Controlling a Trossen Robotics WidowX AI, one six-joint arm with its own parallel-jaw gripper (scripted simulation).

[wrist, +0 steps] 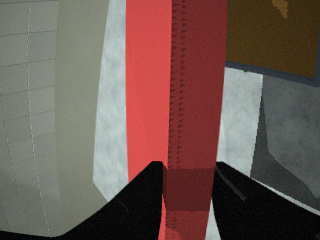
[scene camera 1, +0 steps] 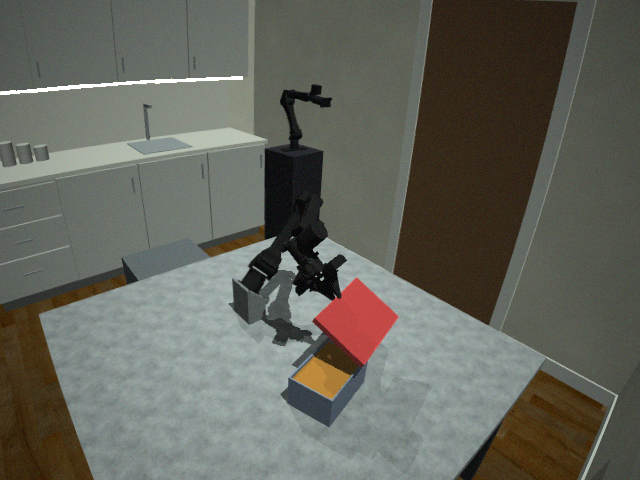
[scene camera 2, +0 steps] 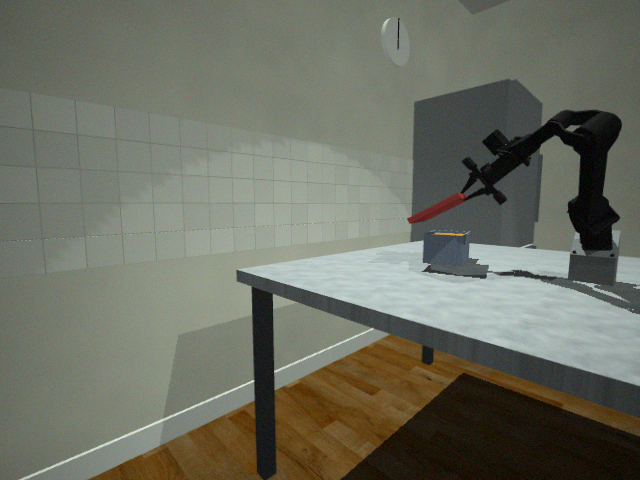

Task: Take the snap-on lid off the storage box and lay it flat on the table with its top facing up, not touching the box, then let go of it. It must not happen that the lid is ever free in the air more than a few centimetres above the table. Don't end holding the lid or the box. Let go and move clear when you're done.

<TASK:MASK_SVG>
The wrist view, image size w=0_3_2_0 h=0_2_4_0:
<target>gripper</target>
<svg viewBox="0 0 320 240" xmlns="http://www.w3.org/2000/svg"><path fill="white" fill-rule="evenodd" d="M216 161L211 197L215 221L221 240L320 240L319 215L285 199L228 164ZM162 162L150 162L100 210L61 236L45 237L0 230L0 240L158 240L162 217Z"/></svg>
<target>red lid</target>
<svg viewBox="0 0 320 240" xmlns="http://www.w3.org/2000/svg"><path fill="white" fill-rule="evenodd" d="M126 0L125 71L128 183L151 161L161 161L163 165L162 217L158 240L205 240L221 122L226 53L227 0Z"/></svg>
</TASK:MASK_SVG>
